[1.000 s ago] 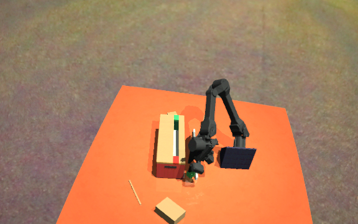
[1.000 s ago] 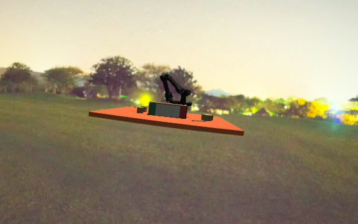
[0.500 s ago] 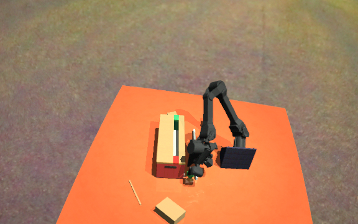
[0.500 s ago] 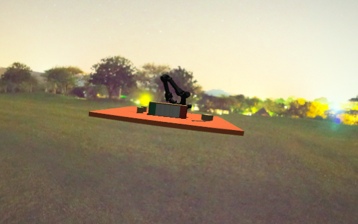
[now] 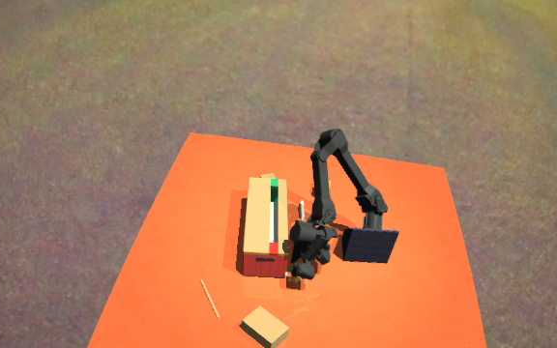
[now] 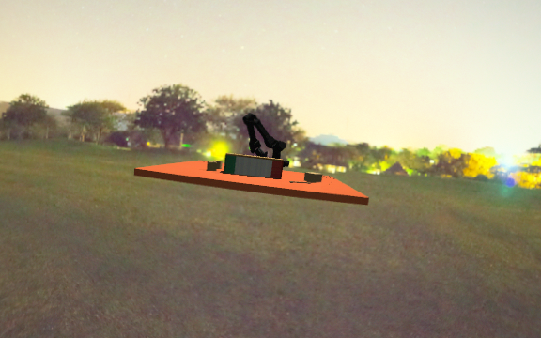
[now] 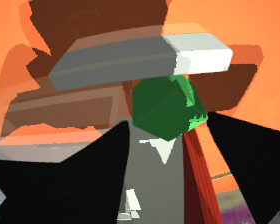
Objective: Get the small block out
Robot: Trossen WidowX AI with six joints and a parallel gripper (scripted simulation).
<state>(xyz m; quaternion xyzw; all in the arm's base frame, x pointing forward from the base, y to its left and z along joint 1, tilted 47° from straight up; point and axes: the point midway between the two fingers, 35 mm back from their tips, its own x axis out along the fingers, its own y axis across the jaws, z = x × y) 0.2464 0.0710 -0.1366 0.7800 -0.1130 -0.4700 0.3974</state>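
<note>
Now: gripper tip 2 cm past the green block. Round my gripper tip: long box 15 cm to the right, 9 cm ahead, 4 cm above; thin tan rod 24 cm ahead, 19 cm to the left, 2 cm below.
</note>
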